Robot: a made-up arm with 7 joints. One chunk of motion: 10 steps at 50 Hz.
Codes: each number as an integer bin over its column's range. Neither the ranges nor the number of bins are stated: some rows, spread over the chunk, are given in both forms.
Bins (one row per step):
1: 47 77 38 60 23 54 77
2: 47 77 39 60 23 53 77
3: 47 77 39 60 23 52 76
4: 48 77 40 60 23 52 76
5: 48 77 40 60 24 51 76
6: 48 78 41 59 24 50 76
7: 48 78 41 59 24 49 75
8: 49 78 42 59 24 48 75
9: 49 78 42 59 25 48 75
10: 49 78 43 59 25 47 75
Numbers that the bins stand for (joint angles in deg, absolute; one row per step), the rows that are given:
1: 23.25 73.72 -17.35 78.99 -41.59 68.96 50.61
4: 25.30 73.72 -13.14 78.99 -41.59 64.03 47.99
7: 25.30 75.73 -11.03 77.22 -38.94 56.63 45.37
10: 27.34 75.73 -6.82 77.22 -36.29 51.70 45.37
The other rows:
2: 23.25 73.72 -15.25 78.99 -41.59 66.49 50.61
3: 23.25 73.72 -15.25 78.99 -41.59 64.03 47.99
5: 25.30 73.72 -13.14 78.99 -38.94 61.56 47.99
6: 25.30 75.73 -11.03 77.22 -38.94 59.10 47.99
8: 27.34 75.73 -8.93 77.22 -38.94 54.17 45.37
9: 27.34 75.73 -8.93 77.22 -36.29 54.17 45.37

